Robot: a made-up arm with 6 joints.
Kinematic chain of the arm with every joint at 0, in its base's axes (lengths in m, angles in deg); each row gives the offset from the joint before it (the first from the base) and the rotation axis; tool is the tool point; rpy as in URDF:
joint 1: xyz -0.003 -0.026 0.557 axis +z
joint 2: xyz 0 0.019 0.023 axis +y
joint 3: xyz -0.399 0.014 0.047 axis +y
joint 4: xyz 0.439 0.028 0.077 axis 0.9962 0 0.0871
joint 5: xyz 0.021 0 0.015 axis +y
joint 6: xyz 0.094 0.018 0.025 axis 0.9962 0 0.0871
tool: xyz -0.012 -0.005 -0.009 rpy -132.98 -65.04 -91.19
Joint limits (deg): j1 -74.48..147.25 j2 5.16..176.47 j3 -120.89..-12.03 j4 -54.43..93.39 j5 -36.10..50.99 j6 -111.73..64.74
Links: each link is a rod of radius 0.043 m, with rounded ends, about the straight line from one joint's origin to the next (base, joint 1, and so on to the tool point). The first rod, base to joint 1, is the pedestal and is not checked.
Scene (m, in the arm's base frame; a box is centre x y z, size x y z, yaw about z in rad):
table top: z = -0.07
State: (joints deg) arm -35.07 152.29 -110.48 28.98 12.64 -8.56
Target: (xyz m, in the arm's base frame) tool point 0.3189 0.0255 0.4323
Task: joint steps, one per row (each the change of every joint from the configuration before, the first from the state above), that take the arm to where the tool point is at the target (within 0.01 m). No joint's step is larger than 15 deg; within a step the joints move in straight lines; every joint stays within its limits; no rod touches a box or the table.
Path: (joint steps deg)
1: 4.85 -7.56 13.96 -0.55 4.14 0.26
2: 4.84 -7.57 13.96 -0.56 4.14 0.25
3: 4.85 -7.56 13.96 -0.55 4.14 0.26
4: 4.84 -7.57 13.95 -0.56 4.14 0.25
5: 4.85 -7.56 13.96 -0.55 4.14 0.26
6: 4.85 -7.56 13.96 -0.56 4.14 0.26

